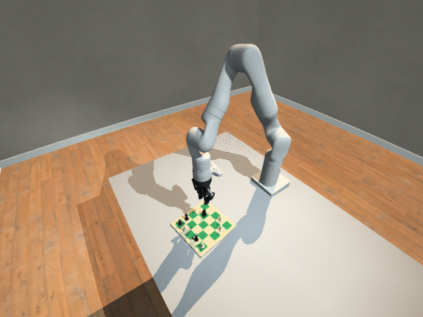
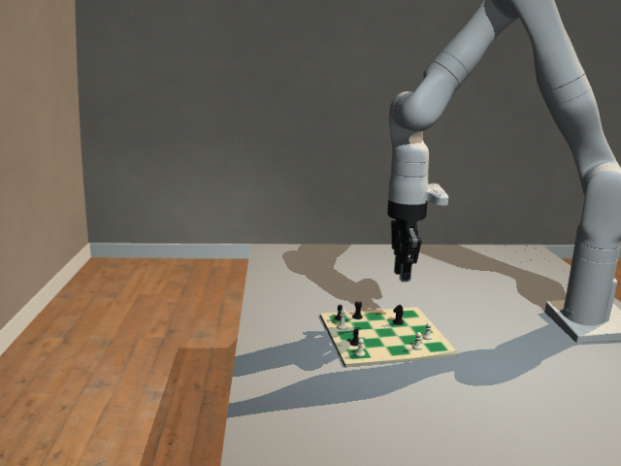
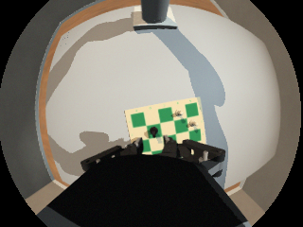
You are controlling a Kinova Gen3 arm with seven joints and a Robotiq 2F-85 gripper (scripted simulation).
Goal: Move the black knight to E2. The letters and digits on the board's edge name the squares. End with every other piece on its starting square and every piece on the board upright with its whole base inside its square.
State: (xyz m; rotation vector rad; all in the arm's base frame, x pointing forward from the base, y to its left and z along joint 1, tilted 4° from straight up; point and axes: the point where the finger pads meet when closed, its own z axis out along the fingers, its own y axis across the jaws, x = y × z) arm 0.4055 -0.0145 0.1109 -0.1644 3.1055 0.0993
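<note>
The black knight lies 100 mm below my hand. Also, from my hand: chessboard (120 mm below, 50 mm to the left, 30 mm ahead).
</note>
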